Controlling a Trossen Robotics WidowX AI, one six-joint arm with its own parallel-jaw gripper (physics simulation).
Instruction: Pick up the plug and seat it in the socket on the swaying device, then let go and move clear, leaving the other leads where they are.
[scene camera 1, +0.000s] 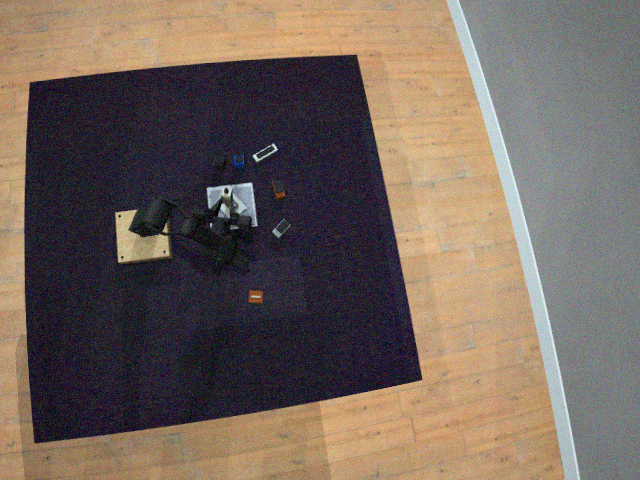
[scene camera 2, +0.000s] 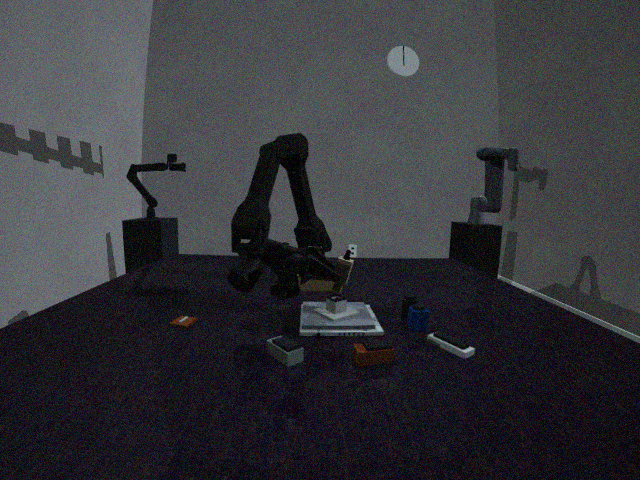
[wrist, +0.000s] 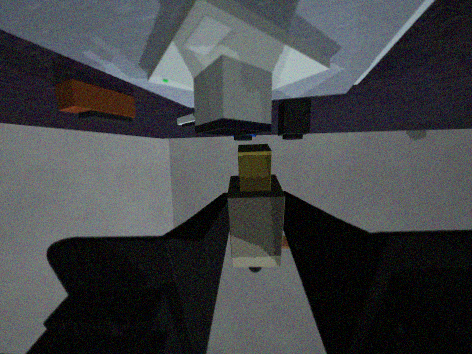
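Note:
My gripper (scene camera 1: 225, 201) (scene camera 2: 339, 275) (wrist: 254, 198) is shut on the plug (scene camera 1: 226, 192) (scene camera 2: 346, 269) (wrist: 256, 230), a cream block with a yellow tip and a dark stub at its other end. The plug is tilted in the scene camera 2 view, above and apart from the socket. The socket (scene camera 2: 336, 304) (wrist: 232, 95) is a small grey block with a dark top on a pale square of the device (scene camera 1: 250, 193) (scene camera 2: 306, 330) (wrist: 45, 20), a flat grey and white unit. The arm covers part of the device in the scene camera 1 view. The socket's opening is hidden in the wrist view.
Around the device stand a grey block (scene camera 1: 279, 230) (scene camera 2: 281, 351), an orange block (scene camera 1: 279, 194) (scene camera 2: 373, 356) (wrist: 97, 97), a white bar (scene camera 2: 447, 346), a blue block (scene camera 1: 238, 161) (scene camera 2: 418, 320) and a black block (wrist: 294, 116). An orange tile (scene camera 1: 255, 300) lies farther off.

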